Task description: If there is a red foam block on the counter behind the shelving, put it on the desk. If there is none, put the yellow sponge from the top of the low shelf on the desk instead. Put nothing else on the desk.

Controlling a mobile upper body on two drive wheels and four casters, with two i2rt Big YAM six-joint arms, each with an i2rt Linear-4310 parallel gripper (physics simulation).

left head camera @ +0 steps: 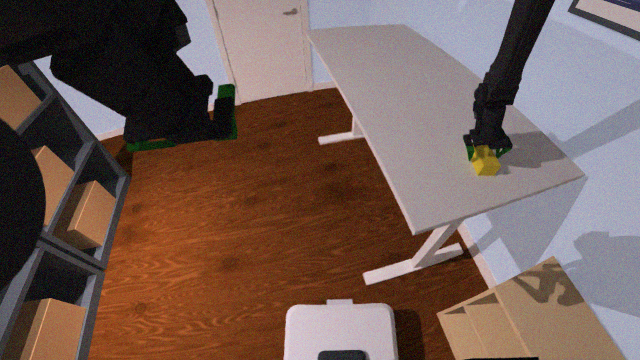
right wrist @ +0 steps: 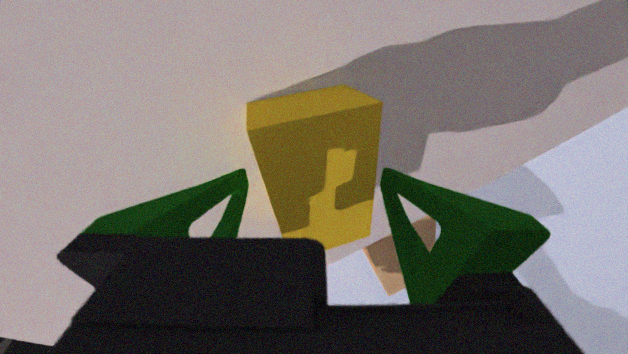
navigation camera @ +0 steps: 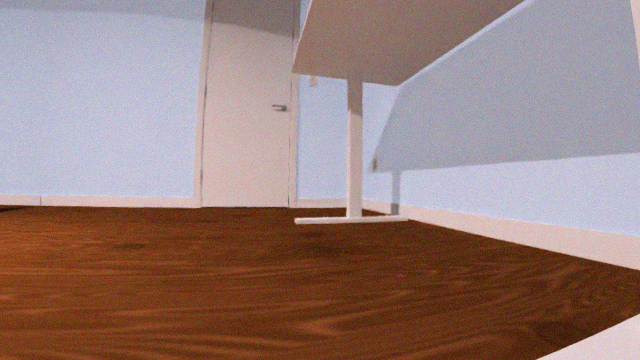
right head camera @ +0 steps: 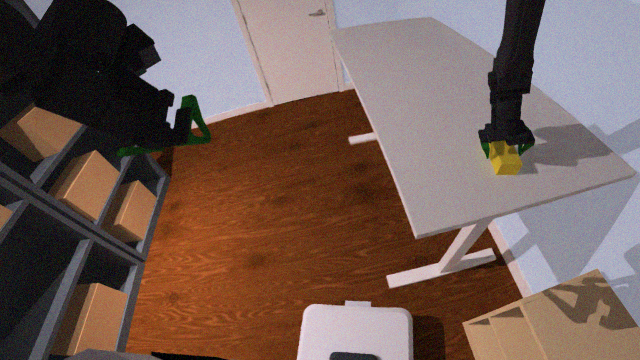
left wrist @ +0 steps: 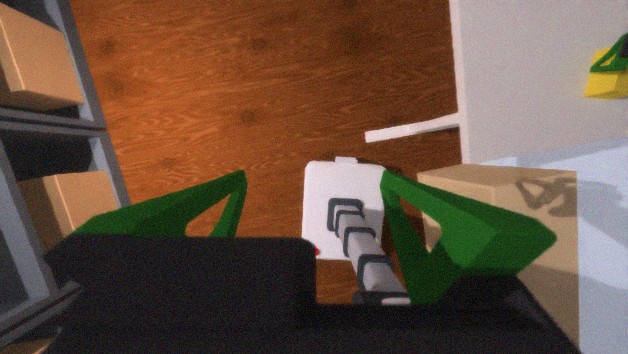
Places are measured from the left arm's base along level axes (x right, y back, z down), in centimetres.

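Pixels of known places: left gripper, fingertip midpoint: [left head camera: 204,138] [right head camera: 185,142] [left wrist: 313,177]; right gripper, fingertip midpoint: [left head camera: 482,158] [right wrist: 314,176] [right head camera: 503,155] [left wrist: 617,71].
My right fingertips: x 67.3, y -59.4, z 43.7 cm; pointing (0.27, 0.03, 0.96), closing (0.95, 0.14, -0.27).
Observation:
For each thing: its top centre in the pictures, then the offset to it from my right fingertips. "spot": a spot on its surface instead. Level surfaces: height alone.
- yellow sponge at its top centre: [right wrist: 326,199] [right head camera: 506,150] [left head camera: 486,154] dx +0.1, dy +0.2, dz -2.2 cm
- pale desk at its surface level: dz +2.3 cm
- light wooden unit at a spot on its surface: [right head camera: 560,320] spot: dx +26.0, dy +39.9, dz +36.3 cm
The yellow sponge [left head camera: 486,166] [right head camera: 506,165] [left wrist: 606,86] [right wrist: 320,117] stands on end, slightly tilted, on the pale desk [left head camera: 395,85] [right head camera: 415,85] [left wrist: 520,75] [right wrist: 125,100], near its right-hand end in the head views. My right gripper [left head camera: 486,152] [right head camera: 506,149] [right wrist: 314,176] is open around it, with a gap at each side in the right wrist view. The sponge's lower part in that view is hidden by the gripper body. My left gripper [left wrist: 313,177] is open and empty, away from the desk. A red foam block and the counter do not show.
Grey shelving [left head camera: 114,215] [right head camera: 155,215] [left wrist: 95,95] with brown boxes stands at the left. A light wooden unit [left head camera: 530,310] [right head camera: 560,320] is at the lower right. The white robot base [left head camera: 340,325] [right head camera: 355,327] is at the bottom. A door [left head camera: 267,55] [navigation camera: 245,125] is beyond.

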